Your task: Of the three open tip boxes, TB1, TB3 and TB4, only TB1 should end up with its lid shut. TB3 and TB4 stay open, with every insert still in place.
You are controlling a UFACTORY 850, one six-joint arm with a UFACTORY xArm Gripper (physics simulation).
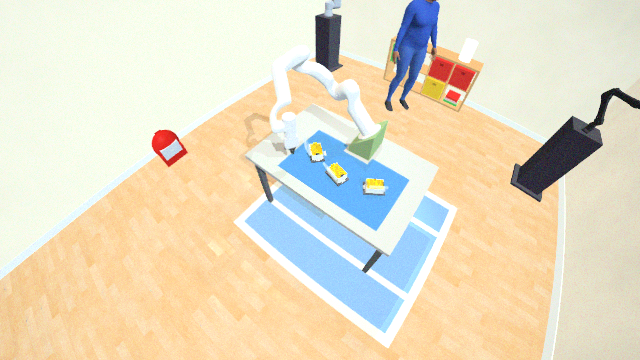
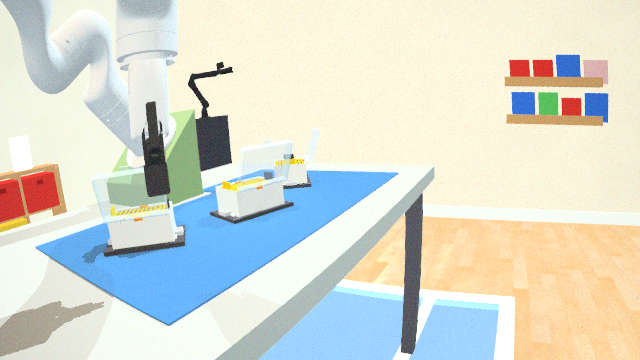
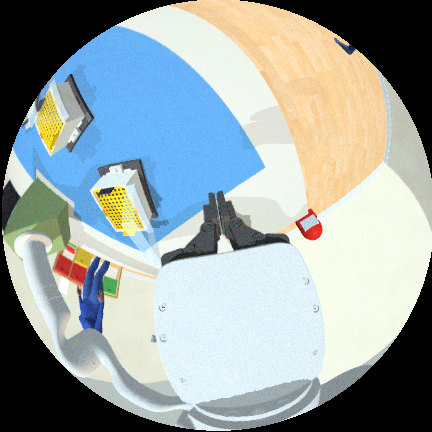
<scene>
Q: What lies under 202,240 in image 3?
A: My gripper.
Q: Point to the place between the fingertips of my gripper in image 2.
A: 159,194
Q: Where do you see a TB1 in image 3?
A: At 123,173
</scene>
